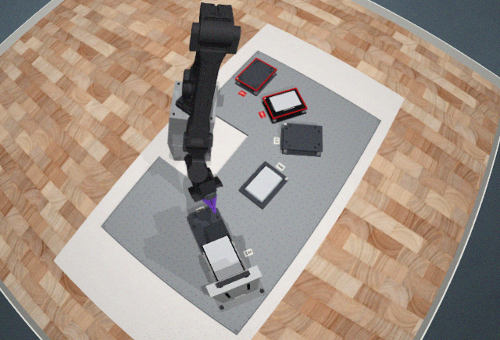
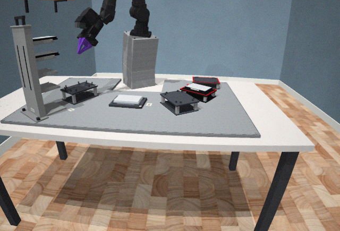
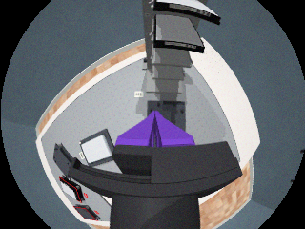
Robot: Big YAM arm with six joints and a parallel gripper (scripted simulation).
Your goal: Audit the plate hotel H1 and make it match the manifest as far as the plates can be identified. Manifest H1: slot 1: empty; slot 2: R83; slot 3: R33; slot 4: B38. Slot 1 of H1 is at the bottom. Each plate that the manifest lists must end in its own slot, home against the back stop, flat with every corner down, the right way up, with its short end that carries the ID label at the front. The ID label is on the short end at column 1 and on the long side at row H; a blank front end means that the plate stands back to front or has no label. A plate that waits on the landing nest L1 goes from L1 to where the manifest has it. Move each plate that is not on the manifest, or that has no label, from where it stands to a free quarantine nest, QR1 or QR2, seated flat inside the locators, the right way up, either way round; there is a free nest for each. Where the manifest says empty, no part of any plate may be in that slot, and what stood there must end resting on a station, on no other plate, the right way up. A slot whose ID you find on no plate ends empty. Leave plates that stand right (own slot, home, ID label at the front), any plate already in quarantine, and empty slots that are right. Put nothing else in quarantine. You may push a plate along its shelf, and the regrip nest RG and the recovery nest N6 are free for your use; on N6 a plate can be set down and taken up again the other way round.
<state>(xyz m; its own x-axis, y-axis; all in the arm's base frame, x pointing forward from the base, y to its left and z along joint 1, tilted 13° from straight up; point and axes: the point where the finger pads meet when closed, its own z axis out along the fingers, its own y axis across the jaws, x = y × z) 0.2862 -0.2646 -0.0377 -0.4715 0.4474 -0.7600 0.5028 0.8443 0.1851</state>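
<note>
Right now the white plate is 25 cm to the left of my hand, 23 cm below it and 3 cm ahead of it. The rest, counted from my hand: plate hotel H1: 20 cm ahead, 17 cm to the right, 5 cm below; then regrip nest RG: 19 cm below, 3 cm to the right, 2 cm behind; then flat pad N6: 25 cm to the left, 24 cm below, 3 cm ahead.
</note>
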